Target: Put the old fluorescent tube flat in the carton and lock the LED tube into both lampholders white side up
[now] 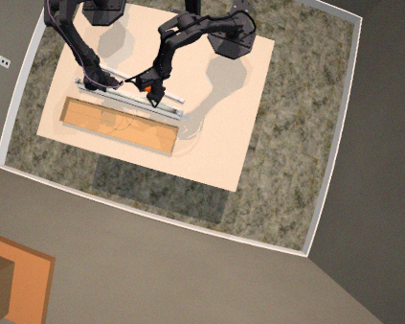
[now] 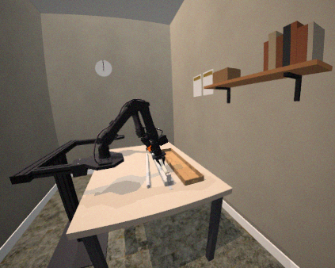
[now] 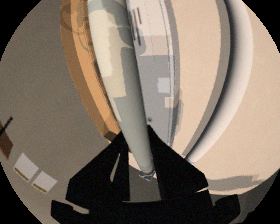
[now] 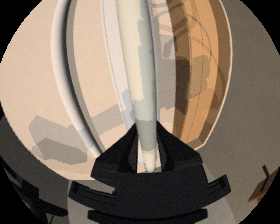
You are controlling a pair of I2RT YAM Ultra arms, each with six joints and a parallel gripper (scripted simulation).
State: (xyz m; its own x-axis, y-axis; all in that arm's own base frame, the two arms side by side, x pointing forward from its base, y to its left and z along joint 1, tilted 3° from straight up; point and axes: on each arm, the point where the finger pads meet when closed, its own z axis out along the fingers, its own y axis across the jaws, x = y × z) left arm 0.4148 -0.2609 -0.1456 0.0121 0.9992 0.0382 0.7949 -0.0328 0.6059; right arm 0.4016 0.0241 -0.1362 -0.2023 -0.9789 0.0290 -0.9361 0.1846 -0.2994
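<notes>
My right hand is 1 cm short of the old fluorescent tube and 12 cm to the right of it. Round my right hand: carton: 16 cm ahead, 10 cm to the left, 5 cm below; then light fixture: 1 cm ahead, 12 cm to the left, 1 cm below; then LED tube: 10 cm behind, 13 cm to the left, 5 cm below.
</notes>
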